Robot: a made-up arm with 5 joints. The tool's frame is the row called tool. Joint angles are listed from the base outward. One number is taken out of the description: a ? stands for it. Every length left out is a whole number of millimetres.
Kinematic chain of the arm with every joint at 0, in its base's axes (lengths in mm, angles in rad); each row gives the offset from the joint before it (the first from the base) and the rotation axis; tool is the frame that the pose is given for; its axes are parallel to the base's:
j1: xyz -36 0 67 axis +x
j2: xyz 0 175 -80 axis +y
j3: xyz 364 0 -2 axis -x
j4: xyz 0 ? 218 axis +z
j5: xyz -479 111 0 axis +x
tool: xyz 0 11 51
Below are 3 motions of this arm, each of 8 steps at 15 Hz.
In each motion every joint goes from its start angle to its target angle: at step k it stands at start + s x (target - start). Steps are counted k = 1, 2, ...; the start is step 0. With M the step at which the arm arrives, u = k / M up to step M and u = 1 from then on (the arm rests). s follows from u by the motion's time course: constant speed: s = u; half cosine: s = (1 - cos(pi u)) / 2; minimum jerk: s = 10 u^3 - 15 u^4 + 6 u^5.
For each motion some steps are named. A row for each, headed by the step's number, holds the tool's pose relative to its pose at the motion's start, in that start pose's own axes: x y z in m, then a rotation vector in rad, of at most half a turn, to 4 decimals.
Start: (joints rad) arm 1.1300 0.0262 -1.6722 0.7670 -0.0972
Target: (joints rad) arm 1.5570 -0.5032 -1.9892 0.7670 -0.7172
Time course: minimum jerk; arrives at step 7
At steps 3, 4, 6, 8:
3: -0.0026 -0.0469 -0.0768 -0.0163 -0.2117 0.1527
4: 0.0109 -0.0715 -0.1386 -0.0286 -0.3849 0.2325
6: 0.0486 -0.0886 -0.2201 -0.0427 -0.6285 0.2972
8: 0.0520 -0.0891 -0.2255 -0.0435 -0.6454 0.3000

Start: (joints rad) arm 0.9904 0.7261 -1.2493 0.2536 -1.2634
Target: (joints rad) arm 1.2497 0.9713 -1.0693 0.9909 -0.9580
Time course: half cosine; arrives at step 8
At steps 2, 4, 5, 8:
2: -0.0075 -0.0196 -0.0416 0.0571 -0.0671 0.0588
4: -0.0100 -0.0662 -0.1472 0.2082 -0.2225 0.2163
5: -0.0013 -0.0887 -0.2069 0.2976 -0.3028 0.3098
8: 0.0282 -0.1162 -0.3053 0.4526 -0.4269 0.4717

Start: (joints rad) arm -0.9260 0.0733 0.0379 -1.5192 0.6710
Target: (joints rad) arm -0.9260 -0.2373 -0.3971 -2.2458 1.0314
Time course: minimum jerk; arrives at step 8
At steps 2, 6, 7, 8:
2: 0.0204 0.0430 0.0147 0.0701 -0.0138 -0.0868
6: 0.2717 0.2882 0.1664 0.4717 -0.1353 -0.7432
7: 0.3067 0.3037 0.1828 0.4985 -0.1509 -0.8131
8: 0.3132 0.3062 0.1857 0.5030 -0.1539 -0.8259

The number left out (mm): 73
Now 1 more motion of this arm.
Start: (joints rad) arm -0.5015 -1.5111 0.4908 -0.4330 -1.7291
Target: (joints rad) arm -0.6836 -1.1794 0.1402 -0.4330 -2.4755
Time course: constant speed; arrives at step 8
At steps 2, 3, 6, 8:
2: -0.0161 -0.0178 -0.0389 -0.1342 -0.0955 0.0632
3: -0.0215 -0.0259 -0.0585 -0.2034 -0.1463 0.0903
6: -0.0269 -0.0470 -0.1164 -0.4178 -0.3092 0.1525
8: -0.0220 -0.0584 -0.1527 -0.5652 -0.4254 0.1778

